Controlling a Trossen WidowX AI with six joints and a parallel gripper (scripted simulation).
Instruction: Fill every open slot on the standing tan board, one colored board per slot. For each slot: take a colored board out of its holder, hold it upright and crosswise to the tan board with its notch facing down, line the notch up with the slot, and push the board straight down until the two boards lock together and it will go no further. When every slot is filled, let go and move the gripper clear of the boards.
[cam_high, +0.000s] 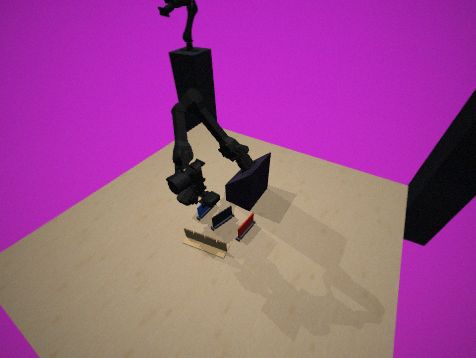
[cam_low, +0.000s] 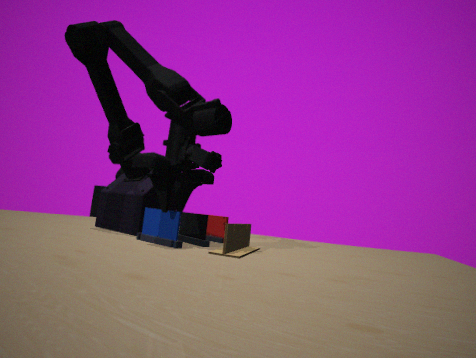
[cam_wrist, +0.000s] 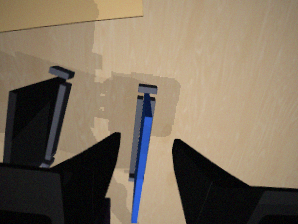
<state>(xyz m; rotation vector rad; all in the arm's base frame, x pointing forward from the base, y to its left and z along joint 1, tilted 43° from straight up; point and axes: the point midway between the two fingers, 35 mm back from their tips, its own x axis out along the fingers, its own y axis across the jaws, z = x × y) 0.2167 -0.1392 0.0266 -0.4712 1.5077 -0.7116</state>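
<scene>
My gripper tip is 3 cm past the blue board, 1 cm to the right of it and 4 cm above it. Round my gripper tip: black board: 1 cm behind, 10 cm to the left, 4 cm below; then red board: 1 cm behind, 21 cm to the left, 4 cm below; then tan board: 11 cm ahead, 9 cm to the left, 4 cm below.
</scene>
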